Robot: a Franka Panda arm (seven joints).
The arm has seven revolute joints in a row. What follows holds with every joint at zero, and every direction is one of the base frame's. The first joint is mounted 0.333 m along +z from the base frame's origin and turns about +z. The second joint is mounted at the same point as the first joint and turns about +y. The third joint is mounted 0.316 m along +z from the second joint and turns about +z. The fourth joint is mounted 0.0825 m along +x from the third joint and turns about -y. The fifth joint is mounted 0.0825 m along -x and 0.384 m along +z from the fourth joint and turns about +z. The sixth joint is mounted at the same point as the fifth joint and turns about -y. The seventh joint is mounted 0.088 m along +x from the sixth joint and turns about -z. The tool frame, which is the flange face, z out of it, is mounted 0.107 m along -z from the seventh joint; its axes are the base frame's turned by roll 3.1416, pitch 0 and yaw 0 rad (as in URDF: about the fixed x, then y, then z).
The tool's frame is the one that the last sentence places.
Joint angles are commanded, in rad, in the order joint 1, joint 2, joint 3, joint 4, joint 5, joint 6, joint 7. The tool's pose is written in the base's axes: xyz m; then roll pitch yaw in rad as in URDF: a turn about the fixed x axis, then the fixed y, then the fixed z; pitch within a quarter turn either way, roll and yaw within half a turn. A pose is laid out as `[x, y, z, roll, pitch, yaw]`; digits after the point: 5 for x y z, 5 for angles.
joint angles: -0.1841, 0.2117, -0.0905, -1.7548, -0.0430, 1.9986, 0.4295
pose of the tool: [0.60133, -0.16853, 0.44920, 3.10164, -0.05375, -0.68350]
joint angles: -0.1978, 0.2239, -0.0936, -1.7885, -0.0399, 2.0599, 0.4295
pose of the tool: [0.59994, -0.17851, 0.43122, 3.10974, -0.06707, -0.69911]
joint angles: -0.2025, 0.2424, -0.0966, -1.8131, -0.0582, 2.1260, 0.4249
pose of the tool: [0.60178, -0.18445, 0.41429, 3.10231, -0.09467, -0.68958]
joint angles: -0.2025, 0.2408, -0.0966, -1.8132, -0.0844, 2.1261, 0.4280
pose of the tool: [0.60134, -0.18555, 0.41535, 3.08167, -0.10476, -0.67844]
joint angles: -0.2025, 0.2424, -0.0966, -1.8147, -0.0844, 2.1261, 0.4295
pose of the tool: [0.60117, -0.18550, 0.41364, 3.08053, -0.10203, -0.67984]
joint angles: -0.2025, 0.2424, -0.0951, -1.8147, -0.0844, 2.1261, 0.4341
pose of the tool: [0.60143, -0.18465, 0.41362, 3.08132, -0.10215, -0.68304]
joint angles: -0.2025, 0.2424, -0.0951, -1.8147, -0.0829, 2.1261, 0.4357
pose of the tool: [0.60145, -0.18459, 0.41361, 3.08272, -0.10175, -0.68547]
